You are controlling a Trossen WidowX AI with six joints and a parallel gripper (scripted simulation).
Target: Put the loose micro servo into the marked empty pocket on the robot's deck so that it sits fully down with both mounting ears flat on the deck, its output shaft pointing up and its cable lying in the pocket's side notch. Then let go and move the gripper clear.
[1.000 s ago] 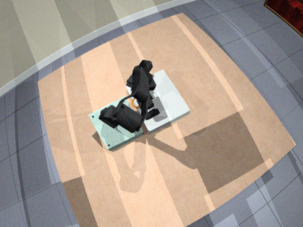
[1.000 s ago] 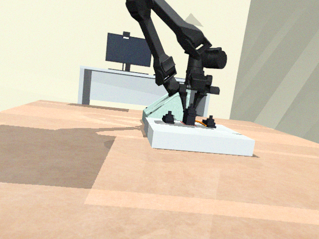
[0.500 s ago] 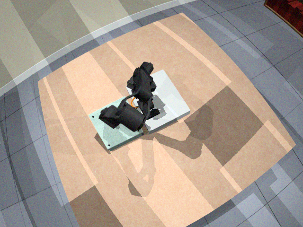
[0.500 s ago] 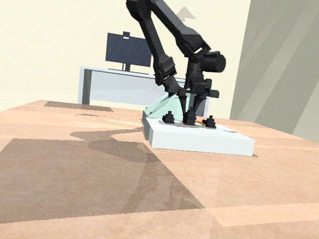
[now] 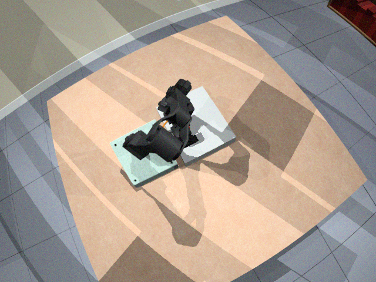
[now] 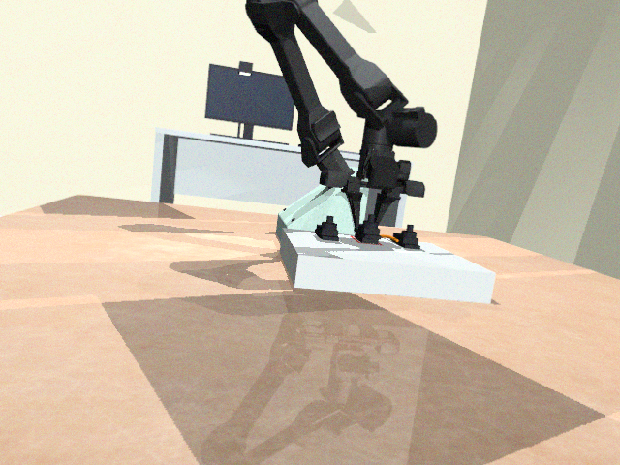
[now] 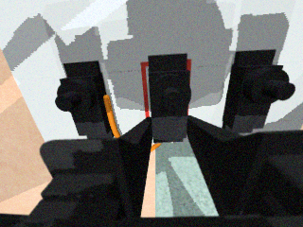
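Right now my gripper tip is 12 cm short of the grey deck, 1 cm to the right of it and 4 cm above it.
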